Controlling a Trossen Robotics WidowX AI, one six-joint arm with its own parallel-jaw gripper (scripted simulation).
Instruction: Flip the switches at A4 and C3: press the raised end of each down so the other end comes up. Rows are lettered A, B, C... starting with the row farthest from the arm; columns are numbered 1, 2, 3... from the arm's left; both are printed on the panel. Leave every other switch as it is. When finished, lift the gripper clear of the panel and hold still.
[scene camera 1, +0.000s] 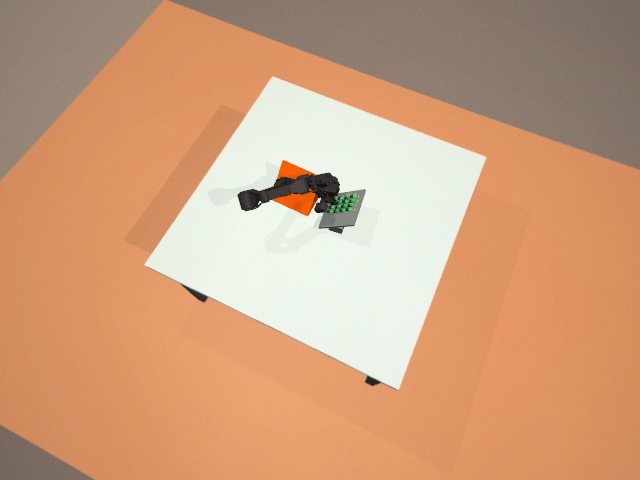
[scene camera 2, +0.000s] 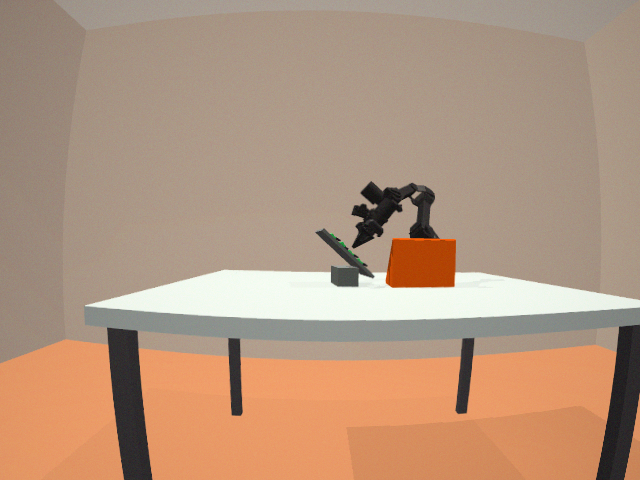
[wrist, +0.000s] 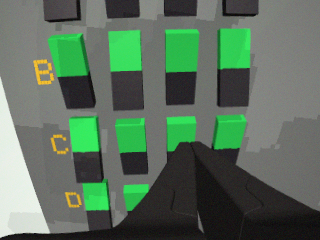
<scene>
The gripper (scene camera 2: 352, 247) is shut, with nothing in its grasp. Also in view: a switch (wrist: 181, 128).
The gripper also shows in the wrist view (wrist: 188, 151).
</scene>
